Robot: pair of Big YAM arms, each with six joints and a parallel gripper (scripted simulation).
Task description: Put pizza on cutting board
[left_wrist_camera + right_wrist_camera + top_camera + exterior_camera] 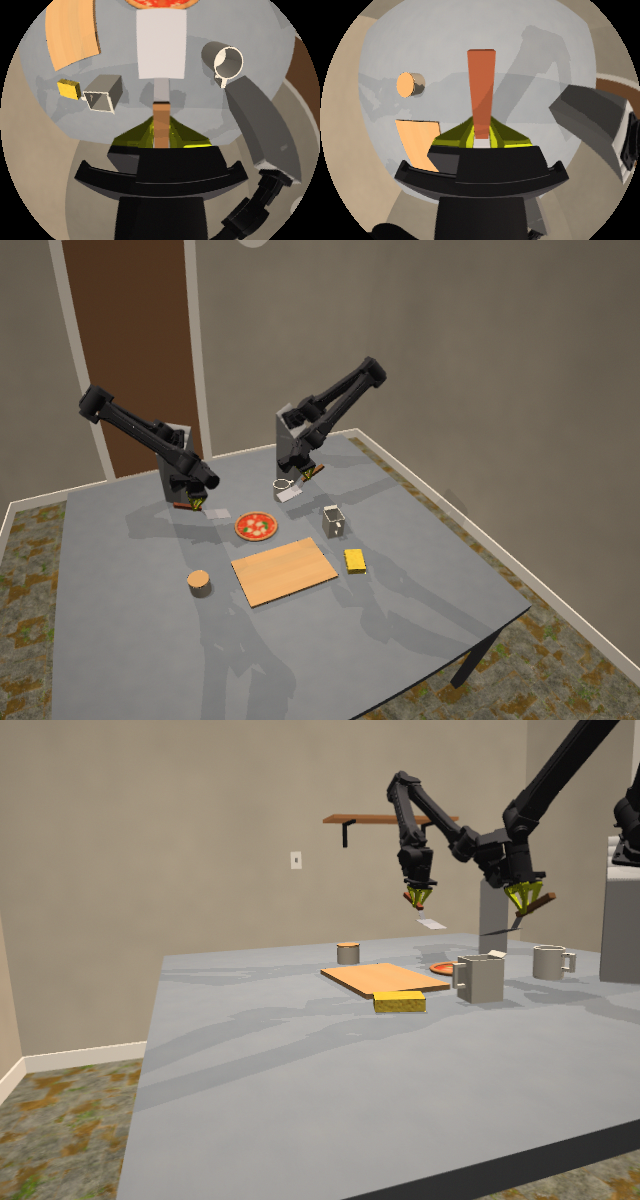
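Right now the pizza is 25 cm to the left of my right hand, 19 cm below it and 2 cm behind it. Also, from my right hand: square mug (56 cm to the left, 15 cm ahead, 14 cm below); then lidded canister (25 cm ahead, 17 cm below, 5 cm to the right); then wooden cutting board (27 cm to the left, 27 cm ahead, 19 cm below).
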